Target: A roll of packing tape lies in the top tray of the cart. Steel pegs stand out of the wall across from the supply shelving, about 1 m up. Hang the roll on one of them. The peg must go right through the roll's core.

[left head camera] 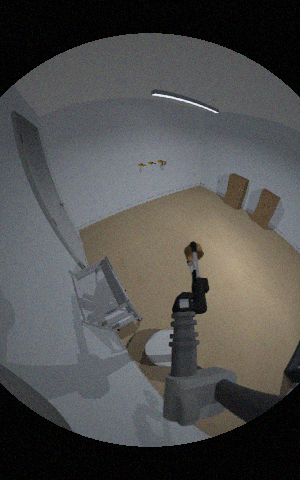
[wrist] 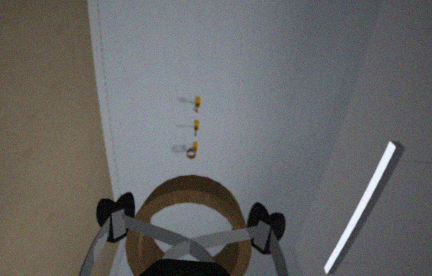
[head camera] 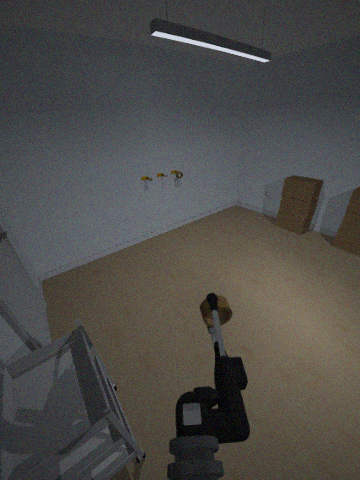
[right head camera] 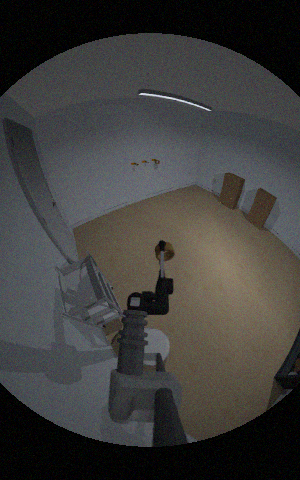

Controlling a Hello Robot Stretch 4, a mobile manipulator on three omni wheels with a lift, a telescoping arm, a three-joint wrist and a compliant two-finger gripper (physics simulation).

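Pixels of known places: gripper, fingertip midpoint: [left head camera: 190, 249] [wrist: 193, 213] [head camera: 210, 306] [right head camera: 161, 248]; robot's base at its link origin: [left head camera: 165, 346] [right head camera: 149, 345].
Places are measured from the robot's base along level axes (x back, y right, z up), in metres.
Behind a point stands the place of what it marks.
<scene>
My gripper [head camera: 212, 301] {z 0.997, x -0.529, y 0.084 m} [left head camera: 193, 246] {z 0.997, x -0.529, y 0.084 m} [right head camera: 162, 245] {z 0.997, x -0.529, y 0.084 m} [wrist: 193, 213] {z 0.997, x -0.529, y 0.084 m} is shut on the brown roll of packing tape [head camera: 224, 311] {z 0.976, x -0.522, y 0.132 m} [left head camera: 199, 252] {z 0.992, x -0.510, y 0.135 m} [right head camera: 168, 251] {z 0.976, x -0.526, y 0.125 m} [wrist: 191, 185] {z 0.995, x -0.491, y 0.054 m}, one fingertip on each side. It holds the roll up in the air, its open core facing the wrist camera. On the far wall are three yellow-marked peg spots: the left peg [head camera: 146, 178] [wrist: 197, 101] {z 0.926, x -2.849, y -0.456 m}, the middle peg [head camera: 161, 175] {z 0.923, x -2.984, y -0.229 m} [wrist: 196, 125] {z 0.930, x -3.000, y -0.244 m} and the right peg [head camera: 174, 173] [wrist: 195, 145] {z 0.931, x -3.138, y -0.050 m}. A small brown ring [head camera: 179, 175] {z 0.900, x -3.018, y 0.021 m} [wrist: 191, 154] {z 0.899, x -3.094, y 0.056 m} shows at the right peg. The wall is well beyond the roll. The steel pegs are too small to make out clearly.
The grey cart [head camera: 45, 355] {z 0.643, x -0.576, y -0.679 m} stands at the lower left, close to the arm. A long grey panel [left head camera: 37, 170] {z 1.493, x -1.051, y -1.201 m} [right head camera: 31, 170] {z 1.494, x -1.126, y -1.253 m} runs along the left wall. Brown boxes [head camera: 300, 205] {z 0.429, x -2.730, y 1.834 m} [left head camera: 266, 207] [right head camera: 231, 191] {z 0.408, x -2.745, y 1.824 m} stand by the right wall. A lamp [head camera: 210, 46] {z 2.049, x -1.935, y 0.301 m} [wrist: 360, 207] {z 2.049, x -1.946, y 0.313 m} hangs overhead.
</scene>
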